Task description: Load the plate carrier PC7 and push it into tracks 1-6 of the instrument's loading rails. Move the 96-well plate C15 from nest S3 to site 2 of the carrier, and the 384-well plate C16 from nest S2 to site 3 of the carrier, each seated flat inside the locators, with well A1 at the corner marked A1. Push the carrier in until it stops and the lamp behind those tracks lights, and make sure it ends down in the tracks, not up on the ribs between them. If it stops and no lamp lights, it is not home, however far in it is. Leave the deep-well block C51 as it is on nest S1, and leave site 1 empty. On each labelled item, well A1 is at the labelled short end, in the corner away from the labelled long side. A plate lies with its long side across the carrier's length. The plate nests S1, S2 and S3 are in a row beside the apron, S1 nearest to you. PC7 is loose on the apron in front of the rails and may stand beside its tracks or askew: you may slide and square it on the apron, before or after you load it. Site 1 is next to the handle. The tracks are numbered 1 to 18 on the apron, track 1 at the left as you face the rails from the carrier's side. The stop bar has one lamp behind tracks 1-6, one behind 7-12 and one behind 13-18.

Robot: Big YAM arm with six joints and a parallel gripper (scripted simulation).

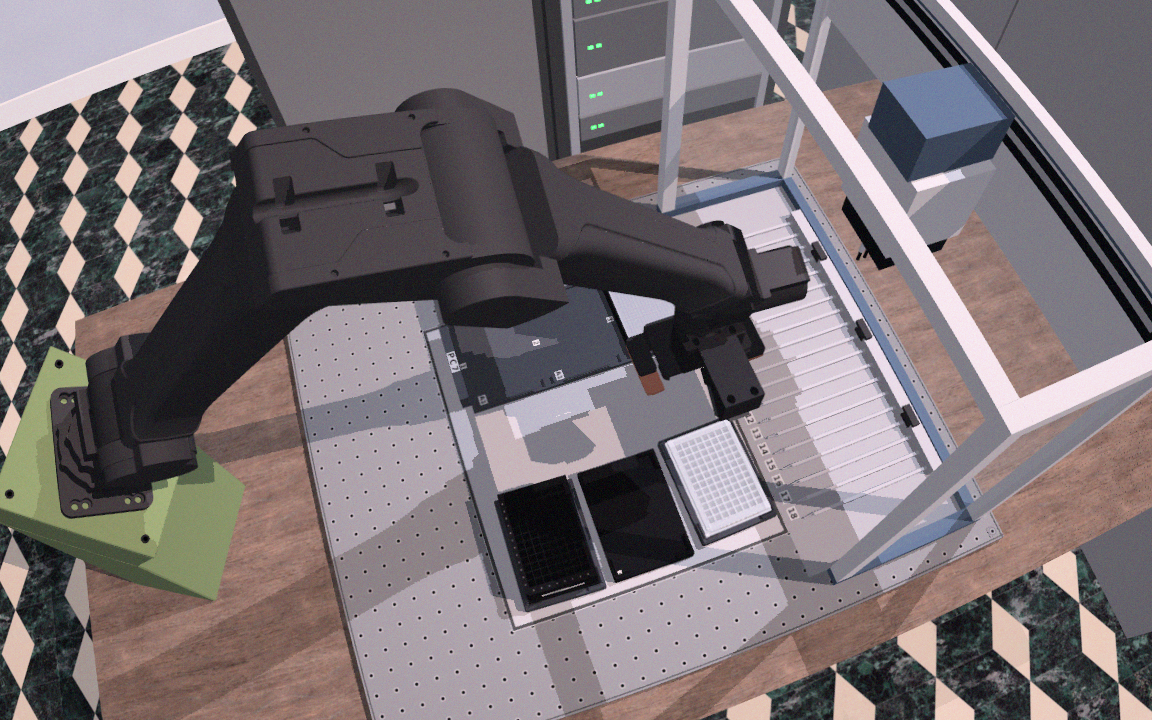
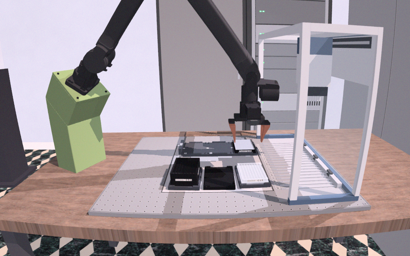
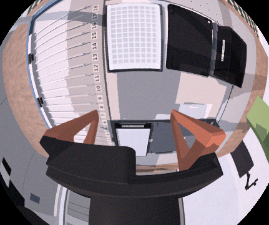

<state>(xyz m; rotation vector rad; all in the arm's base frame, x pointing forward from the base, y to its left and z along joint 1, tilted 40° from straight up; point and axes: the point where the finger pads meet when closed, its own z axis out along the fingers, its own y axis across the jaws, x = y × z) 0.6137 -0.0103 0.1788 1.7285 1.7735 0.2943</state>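
The white 96-well plate C15 is 110 mm to the right of my hand, 80 mm below it and 10 mm behind it. Round my hand: nest S2 (120 mm behind, 100 mm to the right, 90 mm below); then dark carrier PC7 (160 mm to the left, 90 mm behind, 80 mm below); then nest S3 (110 mm to the right, 90 mm below, 10 mm behind).
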